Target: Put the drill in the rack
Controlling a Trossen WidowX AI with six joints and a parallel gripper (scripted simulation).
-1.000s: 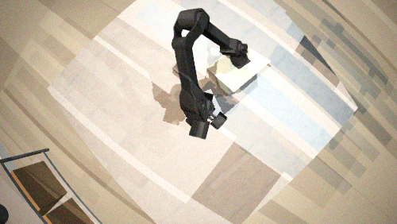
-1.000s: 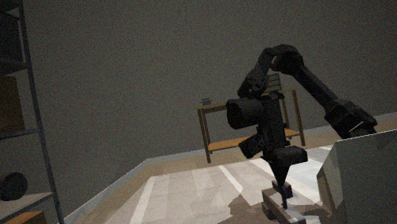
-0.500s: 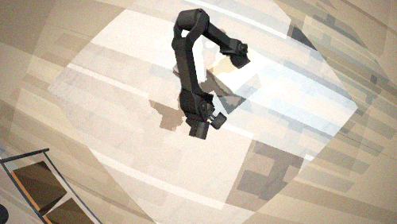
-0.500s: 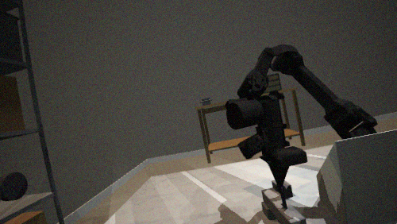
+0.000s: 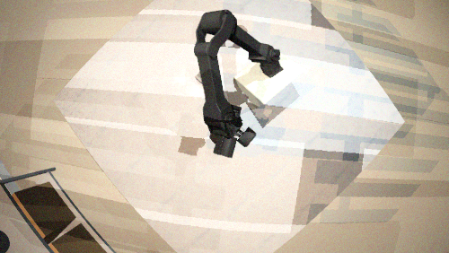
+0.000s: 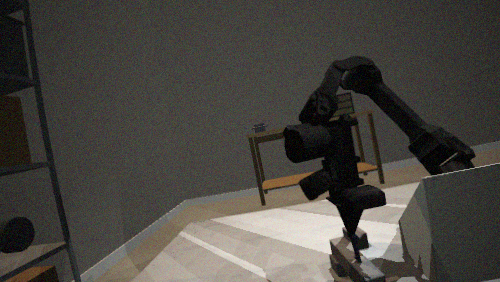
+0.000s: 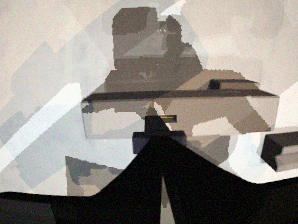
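My gripper tip is now 10 mm short of the drill, 50 mm to the left of it and 70 mm above it. From my gripper tip the other things lie so: dark block: 20 mm behind, 220 mm to the right, 100 mm below; then blue key: 30 mm below.
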